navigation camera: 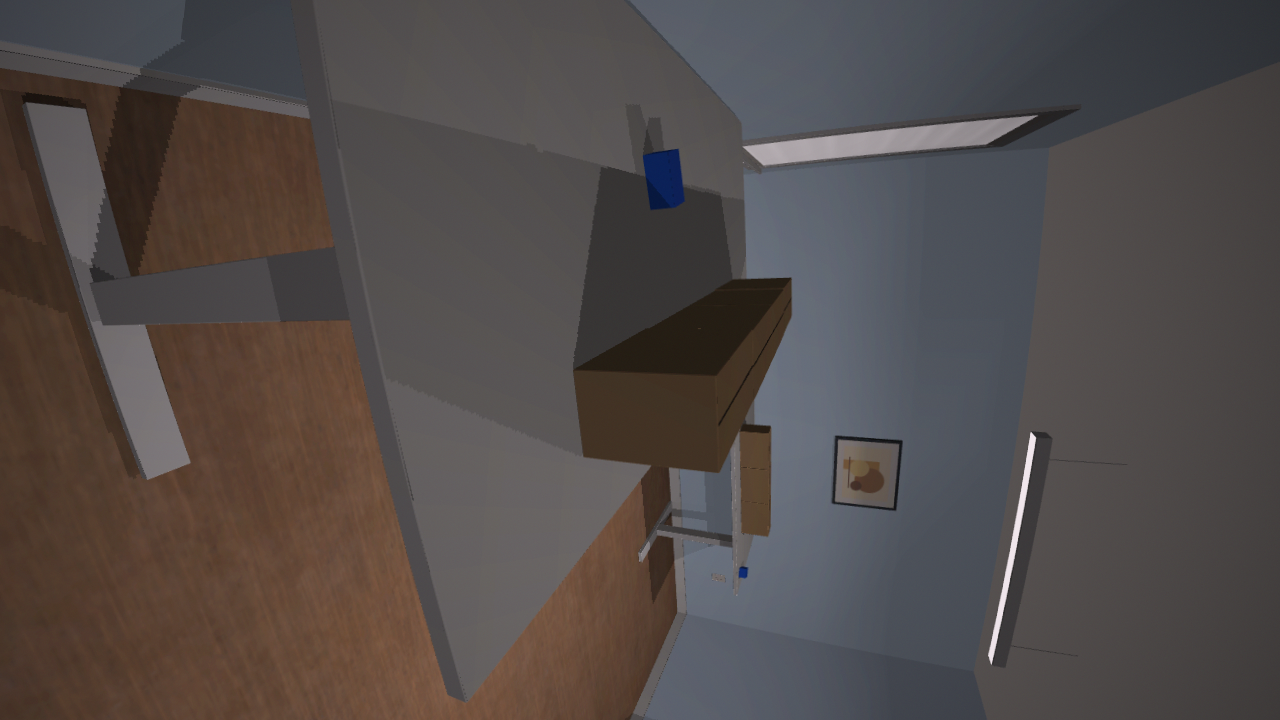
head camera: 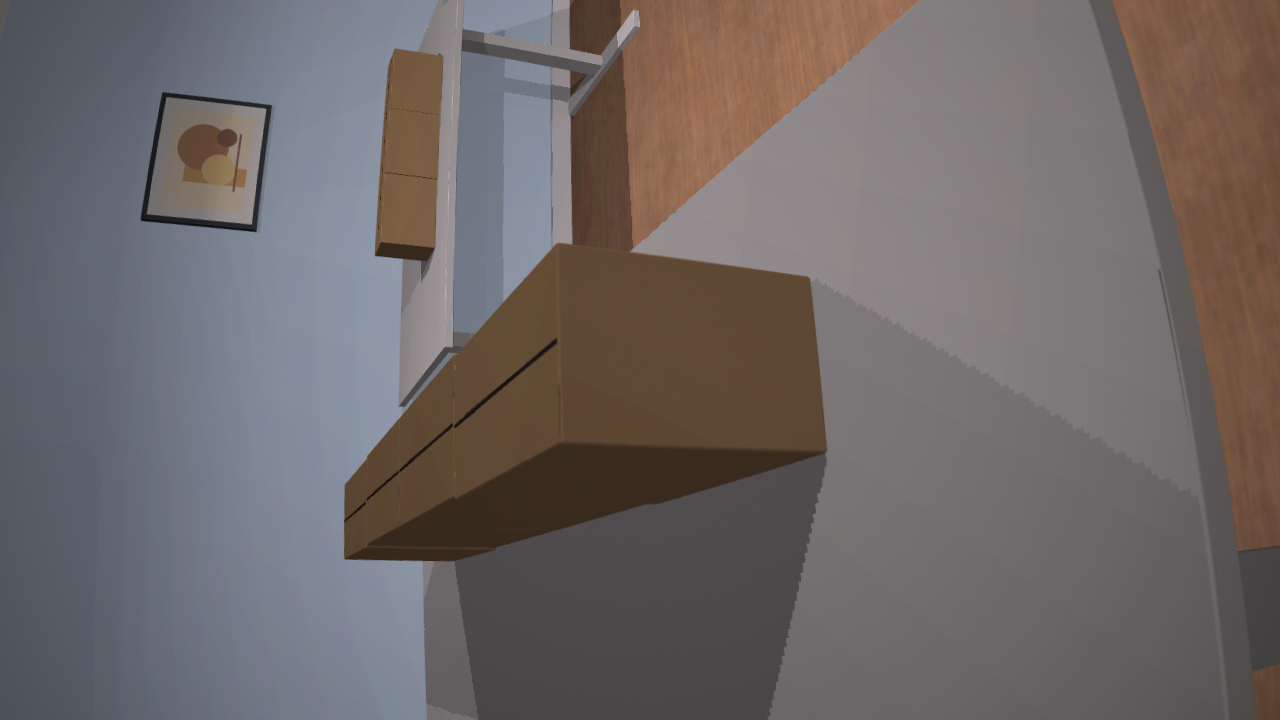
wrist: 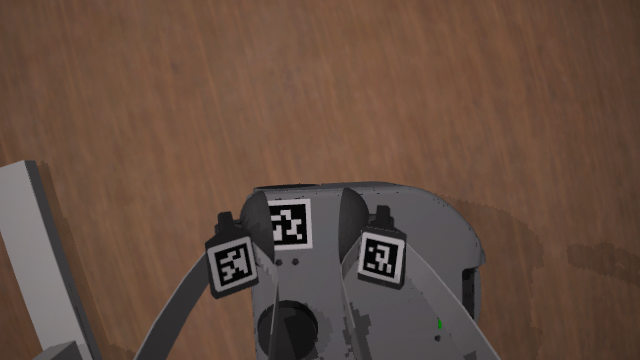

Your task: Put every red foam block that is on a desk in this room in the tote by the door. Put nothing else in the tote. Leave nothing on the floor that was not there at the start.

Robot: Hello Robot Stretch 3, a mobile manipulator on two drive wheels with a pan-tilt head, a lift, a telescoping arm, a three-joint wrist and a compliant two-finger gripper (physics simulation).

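Pixels of known places: gripper, fingertip midpoint: (wrist: 304, 215); robot's base, origin of the base link: (wrist: 293, 283).
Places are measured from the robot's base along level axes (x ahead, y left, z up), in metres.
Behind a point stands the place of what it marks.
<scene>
A near grey desk (head camera: 984, 268) @[x 0.399, y -0.087, z 0.951 m] (navigation camera: 465, 268) @[x 0.348, y 0.114, z 0.951 m] carries a long row of brown boxes (head camera: 680, 358) @[x 0.545, y -0.036, z 1.054 m] (navigation camera: 648, 416) @[x 0.545, y -0.036, z 1.047 m]. A blue block (navigation camera: 663, 179) @[x 0.769, y 0.323, z 0.981 m] stands on it beside the boxes. A far white desk (head camera: 425, 331) @[x 3.021, y -0.233, z 0.721 m] carries another row of brown boxes (head camera: 411, 147) @[x 3.056, y -0.848, z 0.816 m] (navigation camera: 755, 483) @[x 3.056, y -0.849, z 0.817 m], and a small blue block (navigation camera: 742, 572) @[x 3.122, y -1.494, z 0.744 m] stands near its end. No red foam block and no tote shows in these views. What stands behind the boxes is hidden. My gripper (wrist: 304, 215) @[x -0.022, y -0.170, z 0.360 m] is partly open and empty, above my own base in the wrist view.
The near desk's leg foot (navigation camera: 156, 402) @[x 0.451, y -0.079, z 0.026 m] (wrist: 35, 250) @[x 0.423, y -0.083, z 0.025 m] lies on the wood floor, left of my base (wrist: 400, 215) @[x -0.141, y -0.134, z 0.160 m] in the wrist view. The far desk's leg (head camera: 528, 51) @[x 3.379, y -1.402, z 0.342 m] (navigation camera: 693, 534) @[x 3.391, y -1.398, z 0.320 m] stands near the wall. A framed picture (head camera: 205, 161) @[x 3.684, y -0.868, z 1.527 m] (navigation camera: 866, 472) @[x 3.685, y -0.866, z 1.522 m] and a hanging lamp (navigation camera: 1018, 550) @[x 2.446, y -0.849, z 2.087 m] are higher up.
</scene>
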